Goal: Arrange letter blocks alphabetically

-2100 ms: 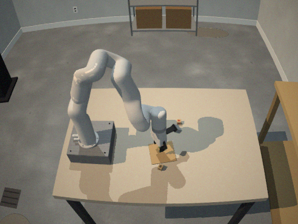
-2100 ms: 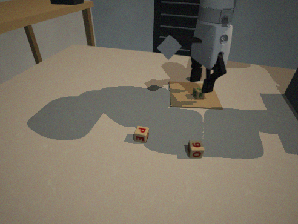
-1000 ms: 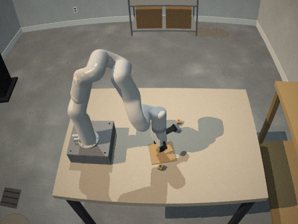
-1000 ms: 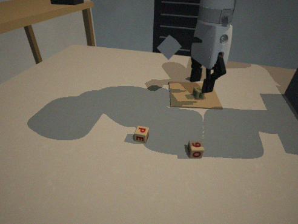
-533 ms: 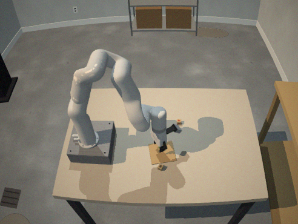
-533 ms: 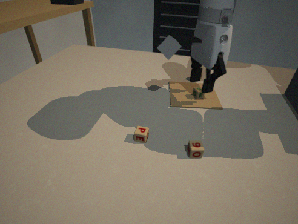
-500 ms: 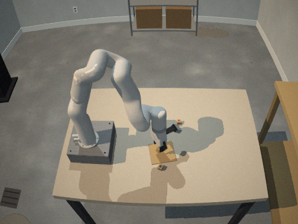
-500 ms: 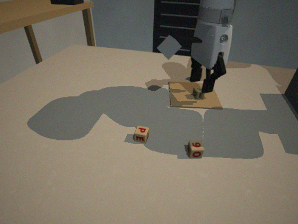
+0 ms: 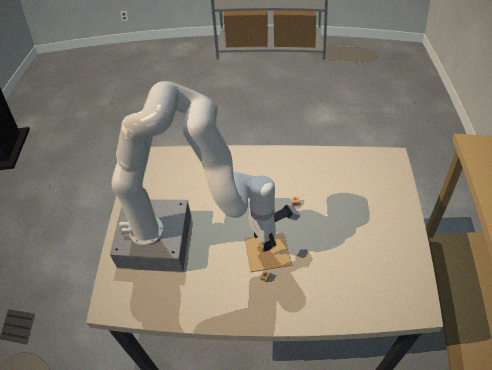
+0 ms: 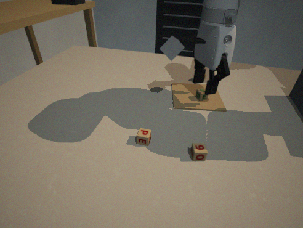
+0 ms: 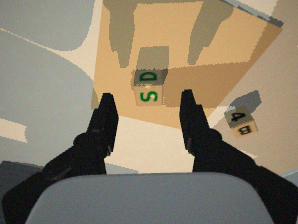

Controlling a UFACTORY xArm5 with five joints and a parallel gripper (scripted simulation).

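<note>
Right now my hand is 40 mm above the green-marked block. From my hand the other things lie so: tan mat (10 mm ahead, 20 mm to the right, 50 mm below); red-marked block (20 mm ahead, 210 mm to the left, 40 mm below).
</note>
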